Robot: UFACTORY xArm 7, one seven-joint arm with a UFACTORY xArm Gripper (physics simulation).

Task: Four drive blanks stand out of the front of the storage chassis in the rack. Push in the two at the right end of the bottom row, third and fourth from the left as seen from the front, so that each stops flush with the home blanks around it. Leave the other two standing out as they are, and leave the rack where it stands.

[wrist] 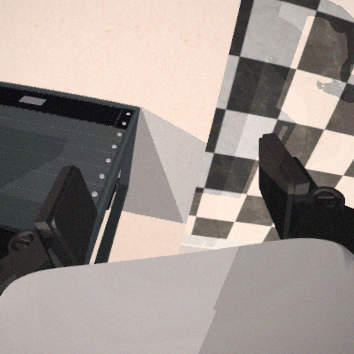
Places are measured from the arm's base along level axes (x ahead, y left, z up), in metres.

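Pixels of known places: gripper, fingertip midpoint: [170,174].
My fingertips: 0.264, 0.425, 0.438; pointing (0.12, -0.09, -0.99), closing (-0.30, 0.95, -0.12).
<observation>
Ahead of a thing's pixels: the offset from my fingertips to its middle, as dx, dy, dz. "*": to the spot under its first point. Level surfaces: height alone.
The dark rack @(* +0.372, -0.108, -0.493) [129,150] is at the left in the wrist view, seen at a slant. Its ribbed dark panel @(* +0.238, -0.246, -0.257) [32,157] has a line of small round screws along the right edge and a black strip [75,109] with a pale label across the far end. The chassis front and the four drive blanks cannot be made out. My gripper [170,174] is open and empty. Its left finger overlaps the rack's near right part in the view; its right finger is to the right of the rack, in front of the checkered floor.
A pale tabletop @(dz -0.525) [125,45] extends beyond the rack, with the rack's grey shadow [170,165] on its right. A black and white checkered floor [250,82] shows past the table's right edge. The pale gripper housing [125,305] hides the near part of the view.
</observation>
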